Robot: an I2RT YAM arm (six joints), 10 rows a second.
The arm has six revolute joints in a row. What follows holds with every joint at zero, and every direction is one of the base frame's.
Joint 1 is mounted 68.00 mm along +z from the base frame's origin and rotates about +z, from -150.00 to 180.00 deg.
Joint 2 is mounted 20.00 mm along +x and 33.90 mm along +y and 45.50 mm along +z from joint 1 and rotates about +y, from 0.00 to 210.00 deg.
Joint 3 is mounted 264.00 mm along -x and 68.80 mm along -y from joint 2 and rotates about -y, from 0.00 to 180.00 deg.
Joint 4 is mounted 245.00 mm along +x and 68.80 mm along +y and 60.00 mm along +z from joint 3 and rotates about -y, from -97.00 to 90.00 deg.
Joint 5 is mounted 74.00 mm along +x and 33.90 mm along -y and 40.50 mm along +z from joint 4 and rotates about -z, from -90.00 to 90.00 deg.
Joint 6 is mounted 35.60 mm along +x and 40.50 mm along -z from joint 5 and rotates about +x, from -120.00 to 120.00 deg.
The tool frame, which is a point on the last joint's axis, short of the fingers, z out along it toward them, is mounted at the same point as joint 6; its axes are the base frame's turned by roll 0.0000, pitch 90.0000 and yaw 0.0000 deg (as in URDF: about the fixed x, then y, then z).
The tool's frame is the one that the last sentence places.
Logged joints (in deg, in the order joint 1, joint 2, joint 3, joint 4, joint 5, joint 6), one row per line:
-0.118, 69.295, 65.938, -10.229, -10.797, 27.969
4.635, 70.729, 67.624, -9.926, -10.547, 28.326
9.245, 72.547, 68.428, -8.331, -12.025, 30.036
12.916, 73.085, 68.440, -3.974, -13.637, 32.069
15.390, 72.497, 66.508, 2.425, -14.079, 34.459
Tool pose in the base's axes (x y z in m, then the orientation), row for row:
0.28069, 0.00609, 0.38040, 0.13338, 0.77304, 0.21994, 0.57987
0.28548, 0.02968, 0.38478, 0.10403, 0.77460, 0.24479, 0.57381
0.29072, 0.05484, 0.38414, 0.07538, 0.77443, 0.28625, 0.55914
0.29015, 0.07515, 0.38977, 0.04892, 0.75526, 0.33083, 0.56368
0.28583, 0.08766, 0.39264, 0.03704, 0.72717, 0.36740, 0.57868
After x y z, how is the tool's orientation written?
As a quaternion, x y z w.
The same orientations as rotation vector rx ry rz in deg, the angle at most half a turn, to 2 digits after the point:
17.86, 103.54, 29.46
13.97, 104.01, 32.87
10.18, 104.63, 38.67
6.60, 101.84, 44.61
4.96, 97.44, 49.23

